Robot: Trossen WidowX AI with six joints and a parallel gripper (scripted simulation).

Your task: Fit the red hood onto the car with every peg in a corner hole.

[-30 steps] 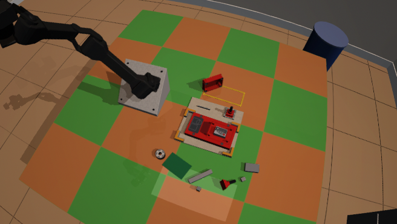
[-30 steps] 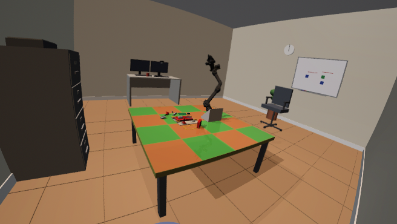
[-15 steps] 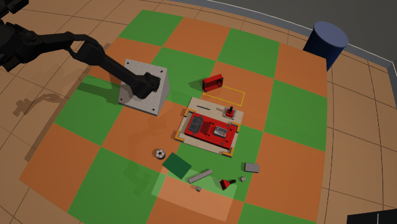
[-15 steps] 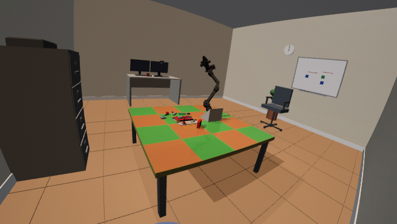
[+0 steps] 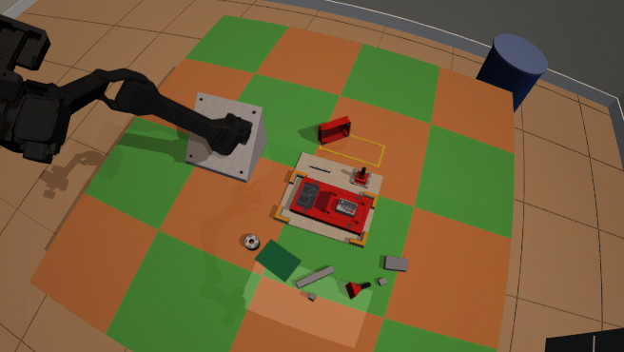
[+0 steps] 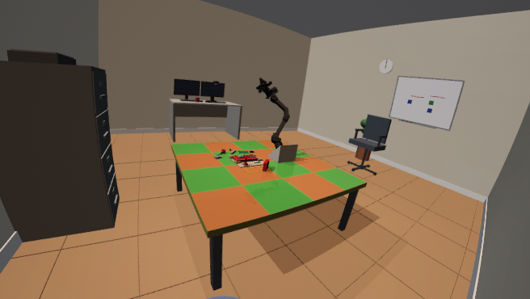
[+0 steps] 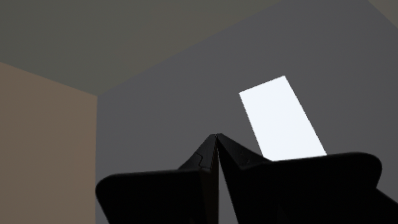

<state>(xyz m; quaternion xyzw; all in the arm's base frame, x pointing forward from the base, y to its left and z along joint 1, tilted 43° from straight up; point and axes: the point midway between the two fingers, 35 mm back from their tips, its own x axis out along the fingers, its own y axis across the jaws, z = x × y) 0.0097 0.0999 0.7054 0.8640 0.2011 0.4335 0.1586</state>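
Right now my gripper tip is 680 mm above the red hood, 570 mm to the right of it and 160 mm short of it. Round my gripper tip: grey engine block: 700 mm below, 340 mm to the left, 280 mm ahead; then grey bar: 710 mm below, 270 mm ahead, 140 mm to the left; then dark green plate: 720 mm below, 170 mm ahead, 150 mm to the left.
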